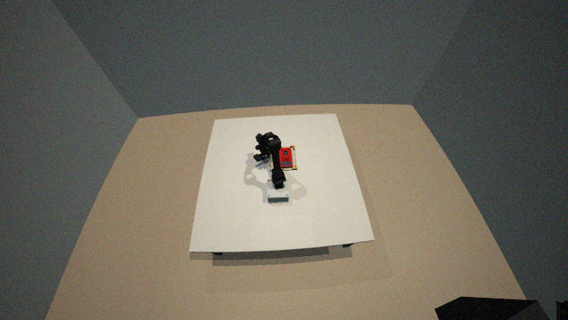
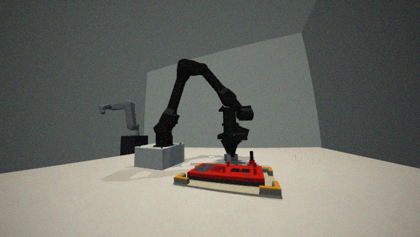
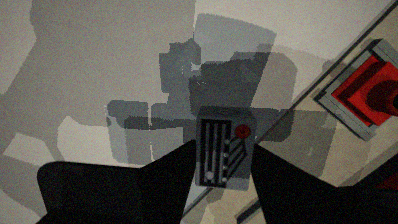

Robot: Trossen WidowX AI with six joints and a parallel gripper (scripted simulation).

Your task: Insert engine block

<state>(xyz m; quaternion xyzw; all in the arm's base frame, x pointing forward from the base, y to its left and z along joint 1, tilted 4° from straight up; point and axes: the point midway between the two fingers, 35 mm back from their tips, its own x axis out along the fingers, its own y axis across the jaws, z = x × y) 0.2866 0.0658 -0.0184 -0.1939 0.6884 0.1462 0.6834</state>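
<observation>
The beige base plate is 160 mm to the right of my gripper tip, 20 mm below it and 10 mm ahead of it. From my gripper tip the other things lie so: grey engine block (10 mm below).
</observation>
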